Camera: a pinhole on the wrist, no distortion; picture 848 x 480 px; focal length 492.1 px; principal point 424.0 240.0 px. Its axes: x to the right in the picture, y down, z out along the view. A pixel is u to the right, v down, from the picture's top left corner.
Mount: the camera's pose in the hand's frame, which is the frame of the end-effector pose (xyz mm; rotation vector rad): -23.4 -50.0 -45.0 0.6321 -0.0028 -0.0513
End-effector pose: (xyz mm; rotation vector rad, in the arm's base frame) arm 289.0 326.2 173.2 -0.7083 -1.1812 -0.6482
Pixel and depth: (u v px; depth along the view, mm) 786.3 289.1 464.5
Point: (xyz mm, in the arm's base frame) -71.9 386.8 597.3
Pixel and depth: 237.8 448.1 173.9
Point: 115.1 386.2 132.0
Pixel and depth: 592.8 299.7 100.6
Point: 188.5 295.9 207.4
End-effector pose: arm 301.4 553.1 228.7 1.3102 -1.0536 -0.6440
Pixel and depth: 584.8 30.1 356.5
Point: 268.1 340.8 -137.5
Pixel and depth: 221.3 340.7 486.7
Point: -115.6 519.1 -96.1
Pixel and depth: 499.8 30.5 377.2
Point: 235.0 383.5 -168.8
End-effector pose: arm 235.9 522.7 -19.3 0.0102 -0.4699 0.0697
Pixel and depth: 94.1 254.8 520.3
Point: -255.4 161.2 156.9
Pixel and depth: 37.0 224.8 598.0
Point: -381.3 84.7 140.4
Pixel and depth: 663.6 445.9 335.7
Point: 232.0 381.1 318.6
